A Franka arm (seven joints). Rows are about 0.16 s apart.
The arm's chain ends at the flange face. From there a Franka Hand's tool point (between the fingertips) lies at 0.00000 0.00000 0.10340 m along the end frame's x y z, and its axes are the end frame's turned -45 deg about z.
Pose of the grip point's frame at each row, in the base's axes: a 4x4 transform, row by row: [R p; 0 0 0 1], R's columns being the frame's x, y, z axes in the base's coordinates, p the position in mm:
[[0.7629, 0.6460, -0.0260, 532.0], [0.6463, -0.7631, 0.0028, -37.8], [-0.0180, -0.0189, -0.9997, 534.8], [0, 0, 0, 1]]
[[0.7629, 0.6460, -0.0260, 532.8], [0.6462, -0.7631, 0.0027, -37.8], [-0.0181, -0.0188, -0.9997, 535.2], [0, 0, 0, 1]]
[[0.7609, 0.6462, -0.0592, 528.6], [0.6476, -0.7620, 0.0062, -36.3], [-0.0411, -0.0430, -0.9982, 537.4], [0, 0, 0, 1]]
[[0.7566, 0.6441, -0.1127, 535.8], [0.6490, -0.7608, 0.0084, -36.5], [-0.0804, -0.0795, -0.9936, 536.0], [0, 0, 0, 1]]
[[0.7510, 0.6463, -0.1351, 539.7], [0.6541, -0.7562, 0.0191, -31.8], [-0.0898, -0.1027, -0.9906, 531.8], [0, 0, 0, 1]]
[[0.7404, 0.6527, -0.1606, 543.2], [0.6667, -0.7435, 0.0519, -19.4], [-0.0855, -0.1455, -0.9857, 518.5], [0, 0, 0, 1]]
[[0.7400, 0.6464, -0.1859, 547.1], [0.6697, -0.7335, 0.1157, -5.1], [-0.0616, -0.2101, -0.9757, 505.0], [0, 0, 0, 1]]
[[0.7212, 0.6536, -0.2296, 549.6], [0.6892, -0.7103, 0.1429, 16.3], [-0.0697, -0.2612, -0.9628, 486.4], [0, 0, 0, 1]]
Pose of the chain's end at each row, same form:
[[0.9962, -0.0827, -0.0260, 534.7], [-0.0826, -0.9966, 0.0028, -38.1], [-0.0261, -0.0006, -0.9997, 638.2], [0, 0, 0, 1]]
[[0.9962, -0.0827, -0.0260, 535.5], [-0.0827, -0.9965, 0.0027, -38.1], [-0.0261, -0.0005, -0.9997, 638.6], [0, 0, 0, 1]]
[[0.9950, -0.0811, -0.0592, 534.7], [-0.0809, -0.9967, 0.0062, -36.9], [-0.0595, -0.0013, -0.9982, 640.6], [0, 0, 0, 1]]
[[0.9904, -0.0795, -0.1127, 547.5], [-0.0791, -0.9969, 0.0084, -37.4], [-0.1131, 0.0006, -0.9936, 638.7], [0, 0, 0, 1]]
[[0.9880, -0.0740, -0.1351, 553.7], [-0.0722, -0.9972, 0.0191, -33.8], [-0.1361, -0.0091, -0.9906, 634.2], [0, 0, 0, 1]]
[[0.9851, -0.0620, -0.1606, 559.8], [-0.0543, -0.9972, 0.0519, -24.8], [-0.1633, -0.0424, -0.9857, 620.4], [0, 0, 0, 1]]
[[0.9803, -0.0662, -0.1859, 566.3], [-0.0451, -0.9922, 0.1157, -17.1], [-0.1921, -0.1050, -0.9757, 605.9], [0, 0, 0, 1]]
[[0.9721, -0.0478, -0.2296, 573.3], [-0.0149, -0.9896, 0.1429, 1.5], [-0.2340, -0.1354, -0.9628, 586.0], [0, 0, 0, 1]]

